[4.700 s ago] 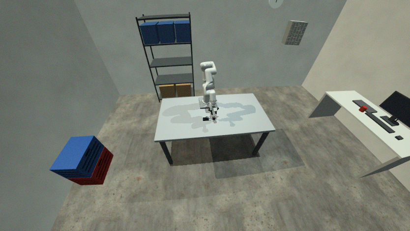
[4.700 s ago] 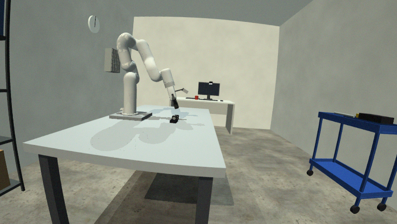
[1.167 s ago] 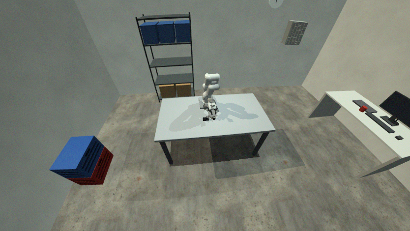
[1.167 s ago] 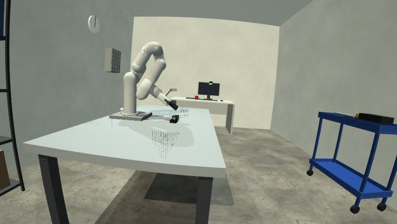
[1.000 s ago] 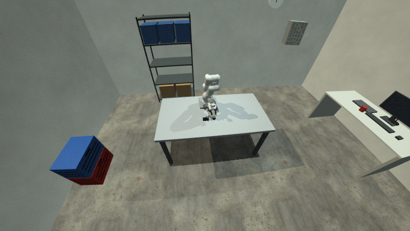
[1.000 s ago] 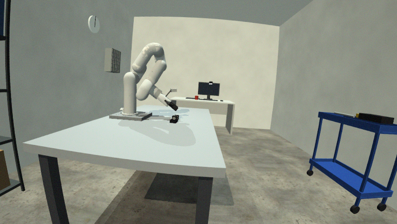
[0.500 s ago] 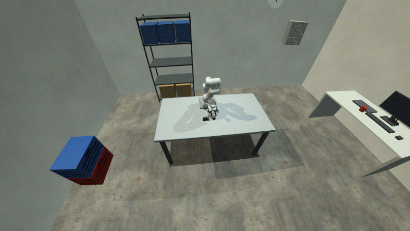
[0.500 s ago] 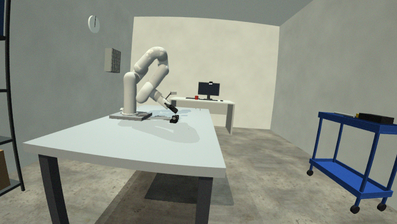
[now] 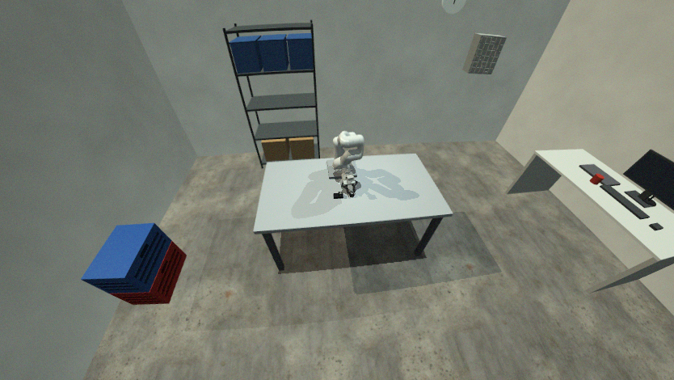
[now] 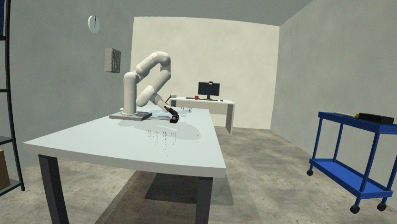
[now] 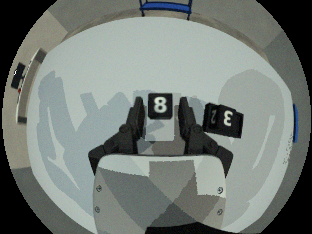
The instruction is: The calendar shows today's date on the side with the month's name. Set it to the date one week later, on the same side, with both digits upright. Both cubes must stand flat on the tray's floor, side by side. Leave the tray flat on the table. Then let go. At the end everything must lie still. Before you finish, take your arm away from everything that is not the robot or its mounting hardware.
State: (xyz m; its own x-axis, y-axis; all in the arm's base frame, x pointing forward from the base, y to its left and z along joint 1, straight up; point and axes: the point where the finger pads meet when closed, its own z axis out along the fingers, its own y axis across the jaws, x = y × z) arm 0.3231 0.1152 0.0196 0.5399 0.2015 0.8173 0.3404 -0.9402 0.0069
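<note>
The cube is 3 cm below my hand, 1 cm to the left of it and 1 cm ahead of it.
</note>
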